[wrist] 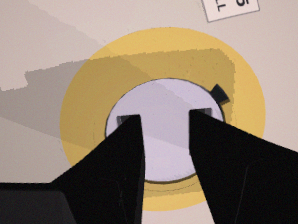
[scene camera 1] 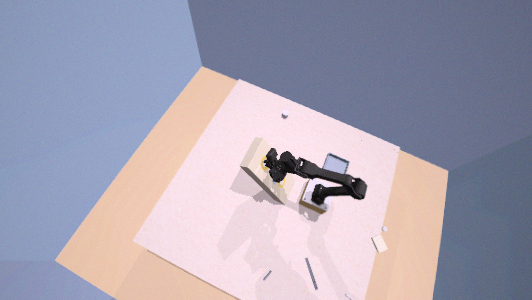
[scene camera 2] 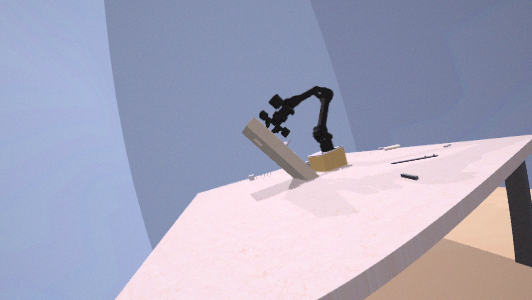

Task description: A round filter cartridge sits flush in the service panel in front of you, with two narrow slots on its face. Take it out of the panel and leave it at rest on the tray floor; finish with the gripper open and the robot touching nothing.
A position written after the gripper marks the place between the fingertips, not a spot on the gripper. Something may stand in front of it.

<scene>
In view: the gripper (wrist: 163,123), a round pale filter cartridge (wrist: 163,104) and a beige service panel (scene camera 2: 255,131).
The beige service panel is seen too in the wrist view (wrist: 70,70) and in scene camera 1 (scene camera 1: 252,164). Scene camera 2 does not show the round pale filter cartridge, which is hidden by the beige service panel.
</scene>
